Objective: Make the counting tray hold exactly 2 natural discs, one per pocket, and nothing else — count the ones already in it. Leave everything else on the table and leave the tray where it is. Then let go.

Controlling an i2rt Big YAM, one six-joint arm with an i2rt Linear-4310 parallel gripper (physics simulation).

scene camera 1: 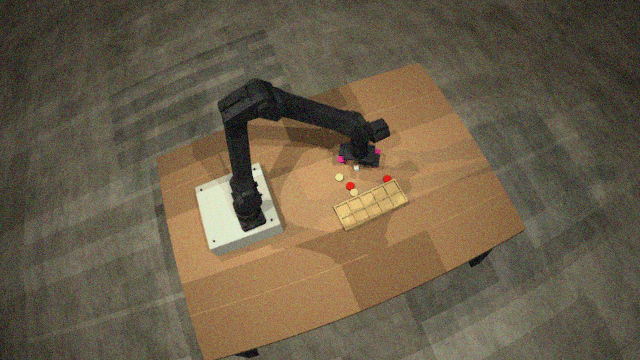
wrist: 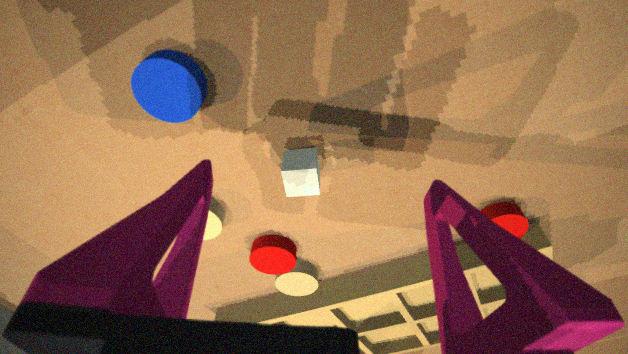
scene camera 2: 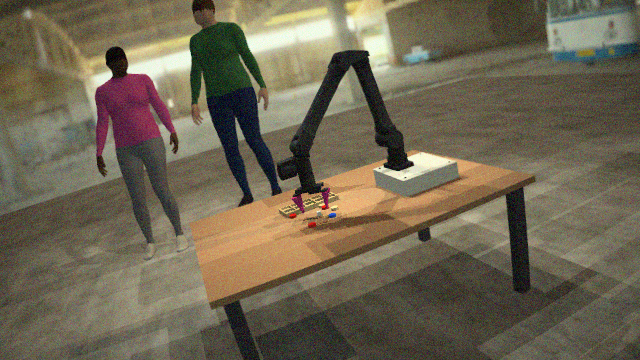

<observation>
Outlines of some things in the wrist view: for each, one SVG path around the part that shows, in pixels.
The gripper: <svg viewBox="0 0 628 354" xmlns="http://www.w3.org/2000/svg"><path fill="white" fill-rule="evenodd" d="M424 197L424 213L442 354L574 354L574 352L624 327L625 322L610 298L489 219L442 180L435 179ZM450 225L505 289L505 302L484 319L460 265ZM360 354L358 333L345 327L186 319L213 189L211 160L208 159L198 163L155 200L38 271L2 334L7 341L27 354ZM176 238L172 249L153 280L156 267Z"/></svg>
A counting tray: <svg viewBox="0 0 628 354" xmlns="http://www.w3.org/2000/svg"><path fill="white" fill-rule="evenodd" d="M441 346L429 255L318 285L316 291L308 295L292 296L284 294L218 311L214 320L345 327L358 333L360 354L402 354ZM456 246L460 265L484 319L505 302L505 289L467 243ZM529 224L527 232L520 239L553 260L552 245L538 222Z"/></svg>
A blue disc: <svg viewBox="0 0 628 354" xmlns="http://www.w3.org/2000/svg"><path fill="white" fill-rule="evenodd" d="M155 51L148 55L134 69L131 77L133 95L138 104L147 113L159 120L170 123L187 121L196 115L206 98L208 90L206 77L200 66L184 53L170 49Z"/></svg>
A white cube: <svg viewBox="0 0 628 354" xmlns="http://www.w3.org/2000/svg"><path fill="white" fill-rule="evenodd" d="M317 148L284 150L281 174L287 197L320 195L320 168Z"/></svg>
</observation>
